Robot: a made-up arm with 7 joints. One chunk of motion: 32 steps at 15 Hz.
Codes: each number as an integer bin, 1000 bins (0 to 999) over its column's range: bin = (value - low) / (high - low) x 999, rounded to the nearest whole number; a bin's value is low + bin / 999 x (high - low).
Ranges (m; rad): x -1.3..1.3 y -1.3..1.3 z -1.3..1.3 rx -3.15..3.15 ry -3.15..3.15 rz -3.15..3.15
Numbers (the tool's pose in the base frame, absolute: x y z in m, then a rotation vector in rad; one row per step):
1: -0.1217 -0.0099 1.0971 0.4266 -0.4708 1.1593
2: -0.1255 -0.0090 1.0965 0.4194 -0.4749 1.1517
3: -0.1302 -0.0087 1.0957 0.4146 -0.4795 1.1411
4: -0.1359 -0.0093 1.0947 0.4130 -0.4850 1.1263
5: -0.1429 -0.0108 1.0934 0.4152 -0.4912 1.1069
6: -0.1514 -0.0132 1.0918 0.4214 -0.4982 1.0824
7: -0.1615 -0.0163 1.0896 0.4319 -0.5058 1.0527
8: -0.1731 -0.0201 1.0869 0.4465 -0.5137 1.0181
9: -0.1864 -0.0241 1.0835 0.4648 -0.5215 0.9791
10: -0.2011 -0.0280 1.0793 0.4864 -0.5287 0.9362
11: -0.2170 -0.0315 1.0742 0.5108 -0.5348 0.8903
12: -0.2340 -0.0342 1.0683 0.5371 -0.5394 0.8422
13: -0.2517 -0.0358 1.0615 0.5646 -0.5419 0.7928
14: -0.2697 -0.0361 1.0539 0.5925 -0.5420 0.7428
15: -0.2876 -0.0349 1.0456 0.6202 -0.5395 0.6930
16: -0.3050 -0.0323 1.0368 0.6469 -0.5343 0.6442
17: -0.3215 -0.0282 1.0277 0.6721 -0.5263 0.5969
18: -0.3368 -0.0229 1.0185 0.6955 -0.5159 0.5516
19: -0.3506 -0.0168 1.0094 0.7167 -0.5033 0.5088
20: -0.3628 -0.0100 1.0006 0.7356 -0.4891 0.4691
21: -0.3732 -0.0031 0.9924 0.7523 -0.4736 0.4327
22: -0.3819 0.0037 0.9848 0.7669 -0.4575 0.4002
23: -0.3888 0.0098 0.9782 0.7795 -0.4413 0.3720
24: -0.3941 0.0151 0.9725 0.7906 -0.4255 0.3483
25: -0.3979 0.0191 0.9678 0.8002 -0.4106 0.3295
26: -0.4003 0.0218 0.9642 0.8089 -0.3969 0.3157
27: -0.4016 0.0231 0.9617 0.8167 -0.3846 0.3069
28: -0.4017 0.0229 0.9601 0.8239 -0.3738 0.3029
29: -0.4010 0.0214 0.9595 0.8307 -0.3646 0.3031
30: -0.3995 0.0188 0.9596 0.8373 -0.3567 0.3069
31: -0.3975 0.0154 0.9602 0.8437 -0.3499 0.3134
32: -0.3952 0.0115 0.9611 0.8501 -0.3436 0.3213
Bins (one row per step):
1: 453 496 921 567 425 683
2: 451 496 921 566 424 682
3: 449 496 921 565 423 680
4: 447 496 920 565 423 678
5: 445 495 920 565 422 675
6: 441 494 919 566 420 671
7: 437 493 918 568 419 666
8: 433 492 917 570 418 661
9: 428 490 916 573 417 655
10: 422 489 914 577 416 648
11: 416 487 912 580 415 641
12: 410 486 910 585 414 633
13: 403 486 907 589 414 625
14: 396 486 904 593 414 617
15: 389 486 901 598 414 609
16: 382 487 898 602 415 602
17: 376 489 894 606 416 594
18: 370 491 891 610 418 587
19: 365 493 887 613 420 580
20: 360 496 884 616 422 574
21: 356 498 881 619 424 568
22: 353 501 878 621 427 563
23: 350 503 875 623 430 558
24: 348 505 873 625 432 555
25: 347 507 871 626 434 552
26: 346 508 870 628 437 550
27: 345 508 869 629 439 548
28: 345 508 868 630 440 548
29: 345 508 868 631 442 548
30: 346 507 868 632 443 548
31: 347 505 868 633 444 549
32: 348 504 869 634 445 550

